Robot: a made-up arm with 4 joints. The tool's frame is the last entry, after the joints. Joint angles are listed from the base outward. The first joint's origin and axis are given. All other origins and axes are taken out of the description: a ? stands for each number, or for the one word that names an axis. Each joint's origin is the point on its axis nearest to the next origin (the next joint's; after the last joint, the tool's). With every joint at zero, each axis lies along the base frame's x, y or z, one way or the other. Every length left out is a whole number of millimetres.
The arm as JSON. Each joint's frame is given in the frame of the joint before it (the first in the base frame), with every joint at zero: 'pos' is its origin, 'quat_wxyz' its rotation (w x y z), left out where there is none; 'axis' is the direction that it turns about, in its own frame. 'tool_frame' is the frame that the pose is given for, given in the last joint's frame.
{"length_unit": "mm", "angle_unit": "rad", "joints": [
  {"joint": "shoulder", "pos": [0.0, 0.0, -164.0], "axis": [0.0, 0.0, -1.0]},
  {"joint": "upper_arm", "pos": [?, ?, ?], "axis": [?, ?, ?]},
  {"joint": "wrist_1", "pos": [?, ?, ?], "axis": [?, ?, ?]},
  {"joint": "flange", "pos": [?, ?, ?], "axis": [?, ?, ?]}
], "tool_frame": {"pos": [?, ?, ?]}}
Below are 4 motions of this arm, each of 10 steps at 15 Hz.
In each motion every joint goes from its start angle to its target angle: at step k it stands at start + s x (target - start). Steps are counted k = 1, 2, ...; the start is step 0. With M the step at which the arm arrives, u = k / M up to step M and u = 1 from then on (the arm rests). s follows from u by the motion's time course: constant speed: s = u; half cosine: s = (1 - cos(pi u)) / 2; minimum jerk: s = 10 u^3 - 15 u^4 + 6 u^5.
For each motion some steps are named. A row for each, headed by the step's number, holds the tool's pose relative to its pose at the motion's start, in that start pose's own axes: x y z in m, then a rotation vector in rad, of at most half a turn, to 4 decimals.
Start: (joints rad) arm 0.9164 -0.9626 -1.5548 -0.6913
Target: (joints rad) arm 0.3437 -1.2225 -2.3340 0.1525
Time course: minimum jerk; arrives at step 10
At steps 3, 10:
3: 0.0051 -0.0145 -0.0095 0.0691 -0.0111 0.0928
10: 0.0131 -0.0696 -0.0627 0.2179 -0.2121 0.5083

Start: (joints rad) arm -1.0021 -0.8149 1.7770 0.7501
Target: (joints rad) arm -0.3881 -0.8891 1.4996 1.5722
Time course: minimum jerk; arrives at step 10
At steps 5, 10:
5: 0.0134 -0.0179 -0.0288 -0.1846 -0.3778 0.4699
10: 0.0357 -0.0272 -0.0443 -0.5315 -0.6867 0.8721

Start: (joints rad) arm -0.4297 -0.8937 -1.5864 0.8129
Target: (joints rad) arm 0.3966 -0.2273 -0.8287 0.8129
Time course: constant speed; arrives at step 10
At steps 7, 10:
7: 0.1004 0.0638 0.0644 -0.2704 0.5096 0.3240
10: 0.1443 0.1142 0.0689 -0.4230 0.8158 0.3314

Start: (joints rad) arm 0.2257 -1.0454 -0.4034 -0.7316
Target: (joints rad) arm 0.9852 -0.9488 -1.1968 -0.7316
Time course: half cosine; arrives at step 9
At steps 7, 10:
7: -0.1320 -0.0338 -0.0993 0.5991 -1.1522 -0.2185
10: -0.1410 -0.0310 -0.1198 0.6607 -1.3134 -0.2373

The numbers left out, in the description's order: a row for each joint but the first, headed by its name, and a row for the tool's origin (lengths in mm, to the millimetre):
upper_arm: xyz -69.0 -17.0 0.0, axis -1.0 0.0 0.0
wrist_1: xyz 0.0 -111.0 22.0, axis 0.0 1.0 0.0
flange: xyz 35.0 0.0 84.0, axis 0.0 0.0 1.0
tool: xyz -48.0 -17.0 0.0

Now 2 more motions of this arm.
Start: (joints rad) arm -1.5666 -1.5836 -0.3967 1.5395
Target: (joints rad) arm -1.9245 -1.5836 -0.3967 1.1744
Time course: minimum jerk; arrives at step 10
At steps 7, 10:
7: -0.0013 -0.0281 -0.0023 0.2953 0.0565 -0.3068
10: -0.0011 -0.0335 -0.0031 0.3513 0.0781 -0.3654

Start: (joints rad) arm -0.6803 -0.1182 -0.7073 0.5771
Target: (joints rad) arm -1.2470 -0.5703 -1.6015 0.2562
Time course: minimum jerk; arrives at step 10
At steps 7, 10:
7: -0.0484 -0.0192 -0.1194 0.2796 -0.7805 -0.3686
10: -0.0499 -0.0141 -0.1436 0.3578 -0.8920 -0.4840

